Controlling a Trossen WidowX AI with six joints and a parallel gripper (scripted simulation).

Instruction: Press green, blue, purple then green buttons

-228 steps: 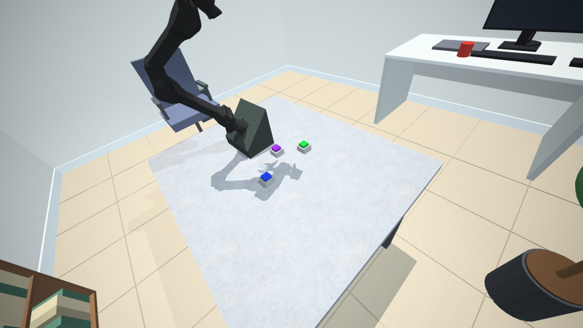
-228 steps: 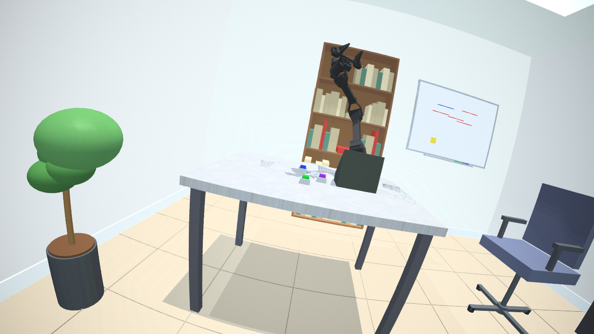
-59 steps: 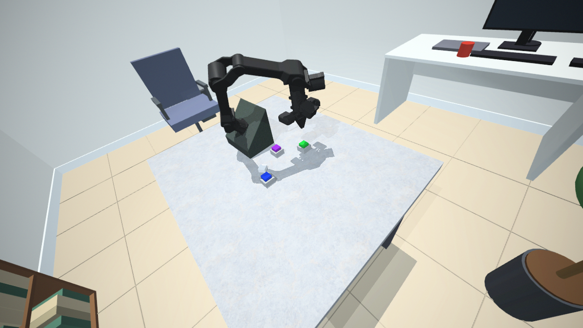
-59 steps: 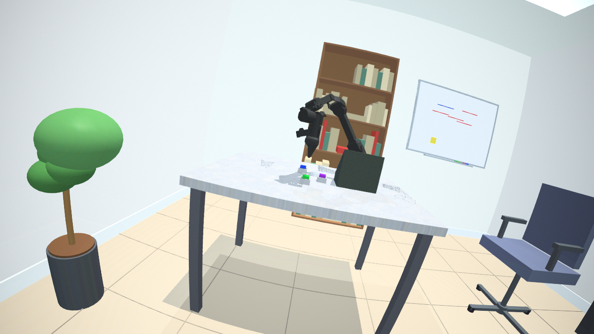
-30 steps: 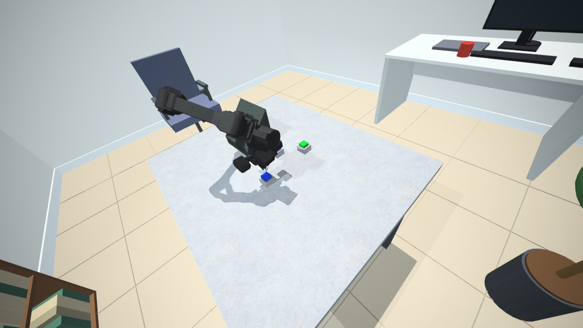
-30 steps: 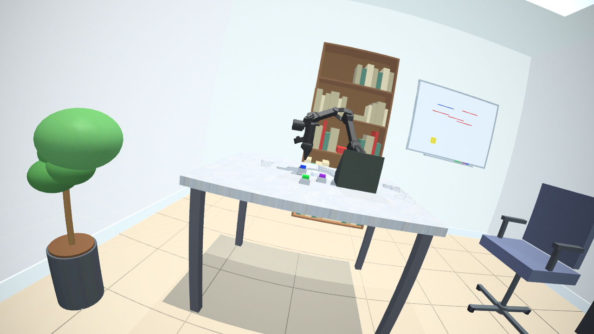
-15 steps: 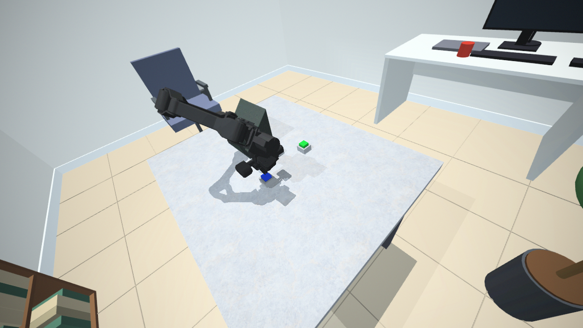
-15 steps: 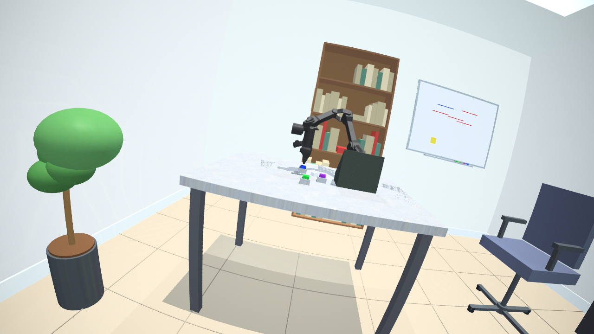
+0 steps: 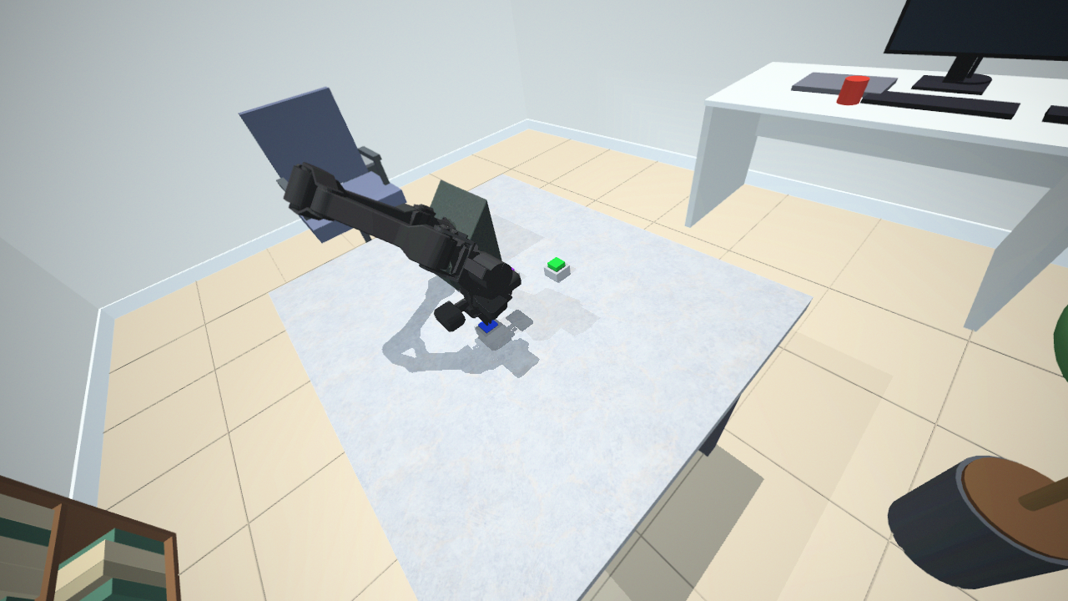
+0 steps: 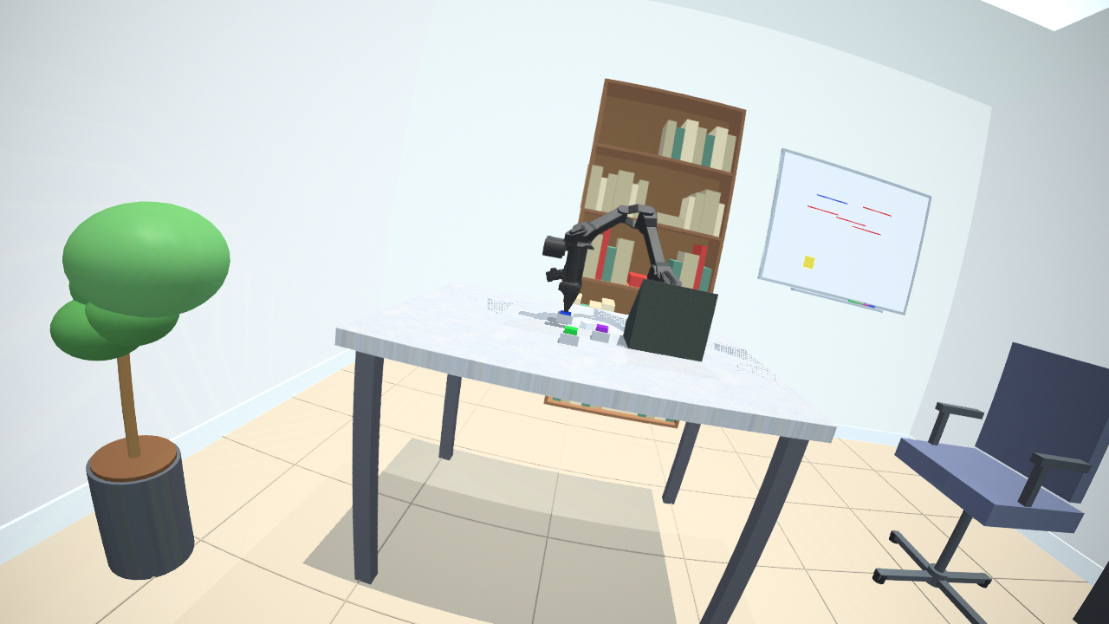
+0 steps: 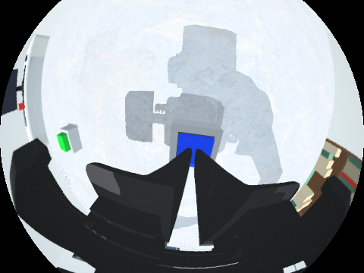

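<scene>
Right now my gripper tip is 1 cm above the blue button. From my gripper tip the other things lie so: green button: 6 cm behind, 24 cm to the left; then purple button: 13 cm behind, 13 cm to the left.
</scene>
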